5 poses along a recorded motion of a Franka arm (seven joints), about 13 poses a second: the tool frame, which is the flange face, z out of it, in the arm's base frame.
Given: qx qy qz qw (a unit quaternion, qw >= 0); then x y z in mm.
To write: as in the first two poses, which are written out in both.
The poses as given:
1: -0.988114 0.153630 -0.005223 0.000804 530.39 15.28 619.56
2: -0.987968 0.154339 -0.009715 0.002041 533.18 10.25 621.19
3: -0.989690 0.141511 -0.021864 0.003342 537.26 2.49 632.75
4: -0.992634 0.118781 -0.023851 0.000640 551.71 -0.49 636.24
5: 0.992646 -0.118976 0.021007 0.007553 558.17 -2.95 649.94
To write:
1: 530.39 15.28 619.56; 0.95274 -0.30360 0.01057; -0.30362 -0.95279 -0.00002; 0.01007 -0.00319 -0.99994
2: 533.18 10.25 621.19; 0.95217 -0.30492 0.01983; -0.30500 -0.95235 0.00103; 0.01857 -0.00703 -0.99980
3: 537.26 2.49 632.75; 0.95899 -0.27996 0.04422; -0.28025 -0.95993 0.00043; 0.04233 -0.01280 -0.99902
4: 551.71 -0.49 636.24; 0.97064 -0.23578 0.04750; -0.23584 -0.97178 -0.00440; 0.04720 -0.00694 -0.99886
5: 558.17 -2.95 649.94; 0.97081 -0.23652 0.03991; -0.23588 -0.97158 -0.01999; 0.04350 0.01000 -0.99900
